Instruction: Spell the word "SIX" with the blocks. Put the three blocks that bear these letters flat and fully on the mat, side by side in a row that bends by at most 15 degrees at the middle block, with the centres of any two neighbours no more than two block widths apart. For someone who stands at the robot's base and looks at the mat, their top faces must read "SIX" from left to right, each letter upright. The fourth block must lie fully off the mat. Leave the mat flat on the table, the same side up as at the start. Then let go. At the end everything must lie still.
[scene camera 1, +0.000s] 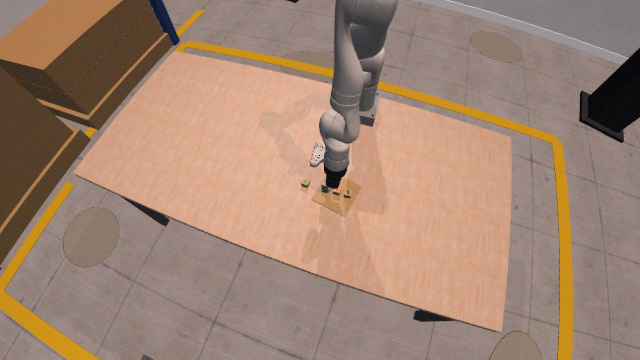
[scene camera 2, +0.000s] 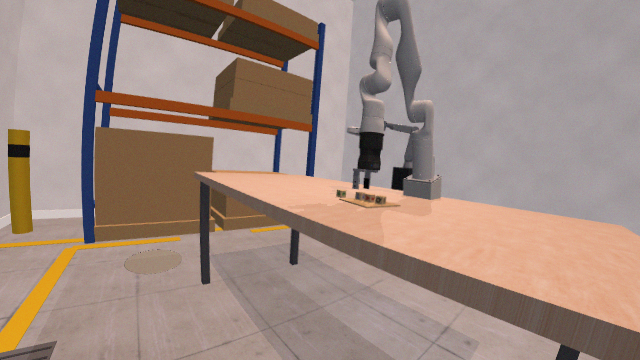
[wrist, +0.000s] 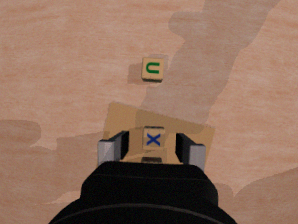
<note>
In view: my gripper (scene camera 2: 360, 188) and a tan mat (scene camera 1: 339, 204).
The tan mat shows as well in the wrist view (wrist: 120, 117). My gripper is seen too in the wrist view (wrist: 152, 142).
</note>
